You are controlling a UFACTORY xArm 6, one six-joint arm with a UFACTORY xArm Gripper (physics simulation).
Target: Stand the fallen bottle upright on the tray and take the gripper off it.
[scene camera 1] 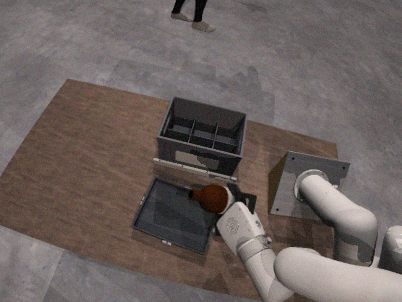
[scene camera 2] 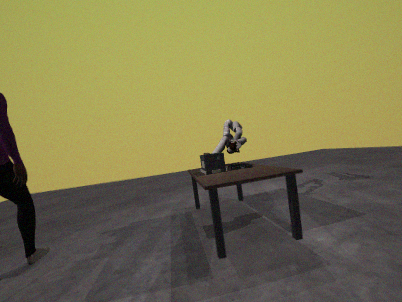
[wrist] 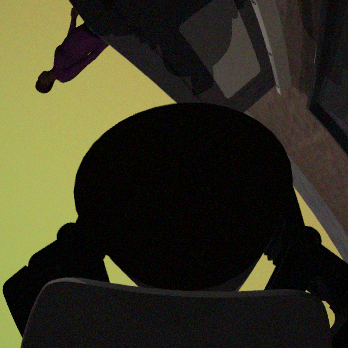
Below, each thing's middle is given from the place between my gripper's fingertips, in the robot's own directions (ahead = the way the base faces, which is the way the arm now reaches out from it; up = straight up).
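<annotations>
I can see the brown bottle (scene camera 1: 216,199), and it is 10 mm ahead of my hand, 20 mm above it and 20 mm to the left of it.
</annotations>
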